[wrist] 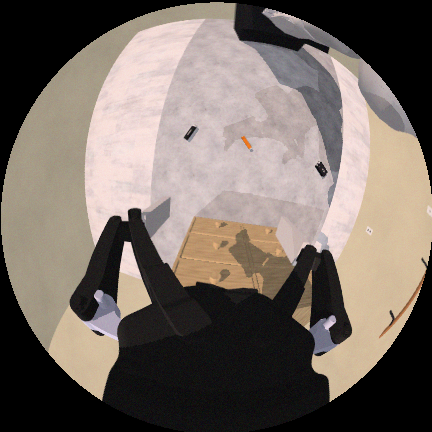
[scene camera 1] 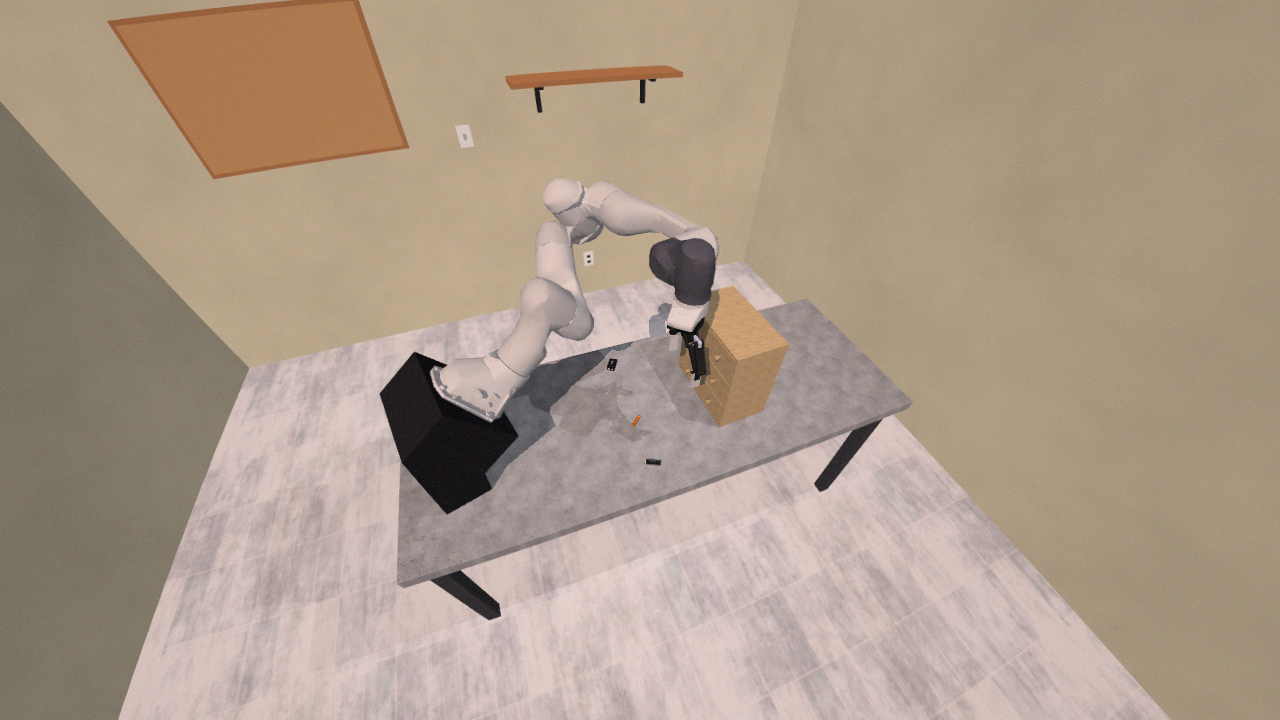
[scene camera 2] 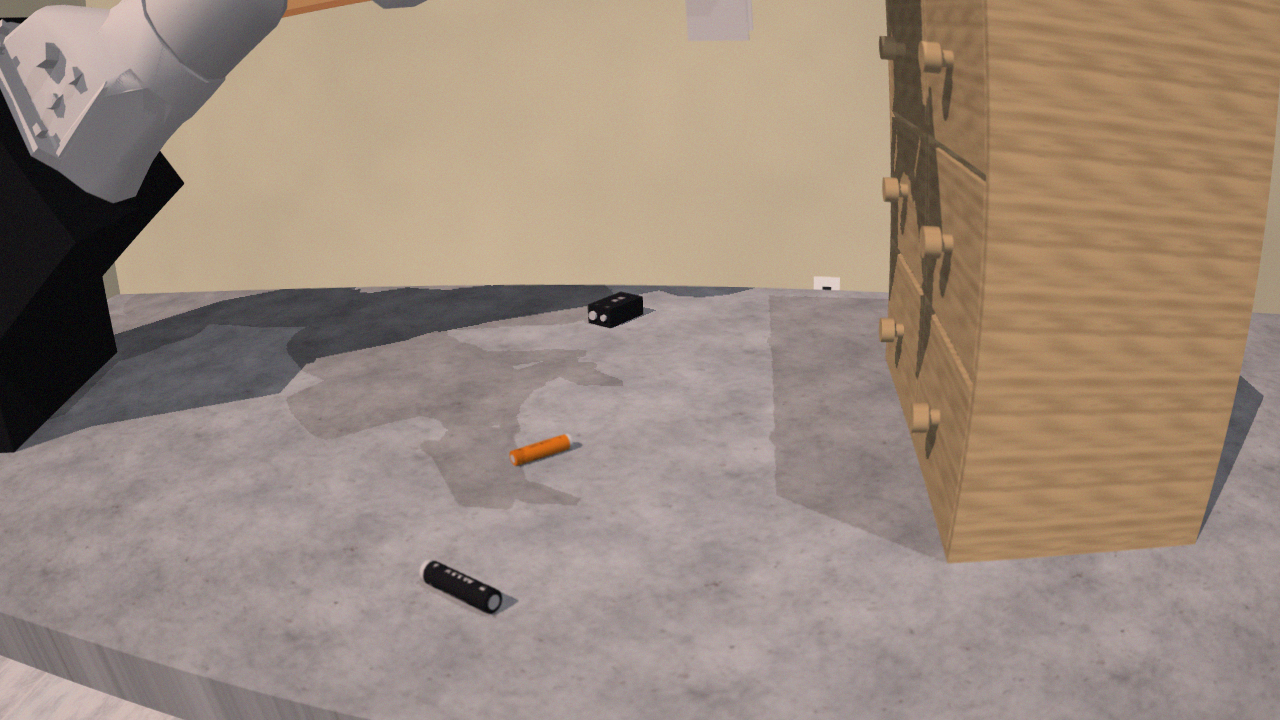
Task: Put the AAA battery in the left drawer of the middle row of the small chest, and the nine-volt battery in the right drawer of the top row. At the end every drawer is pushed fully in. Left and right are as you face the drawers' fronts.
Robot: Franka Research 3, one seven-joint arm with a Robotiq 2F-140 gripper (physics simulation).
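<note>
The wooden chest [scene camera 1: 760,385] [scene camera 2: 1109,313] [wrist: 192,270] stands on the table, and its visible drawer fronts look flush. The top row is partly cut off in the scene camera 2 view. An orange cylindrical battery [scene camera 1: 636,420] [scene camera 2: 540,449] [wrist: 246,142] lies mid-table. It looks slimmer than the black cylindrical battery [scene camera 1: 653,462] [scene camera 2: 460,586] [wrist: 190,133] nearer the front edge; neither size label is readable. The black nine-volt battery [scene camera 1: 612,364] [scene camera 2: 615,309] [wrist: 321,169] lies near the back edge. My gripper [scene camera 1: 685,362] [wrist: 225,215] is open and empty, close before the drawer fronts, above the table.
The robot's black base [scene camera 1: 443,447] [scene camera 2: 44,295] stands at the table's far end from the chest. The grey table [scene camera 1: 554,501] [scene camera 2: 268,573] has open edges. A wall shelf [scene camera 1: 595,77] hangs above and behind the arm. The arm's shadow falls across the drawer fronts.
</note>
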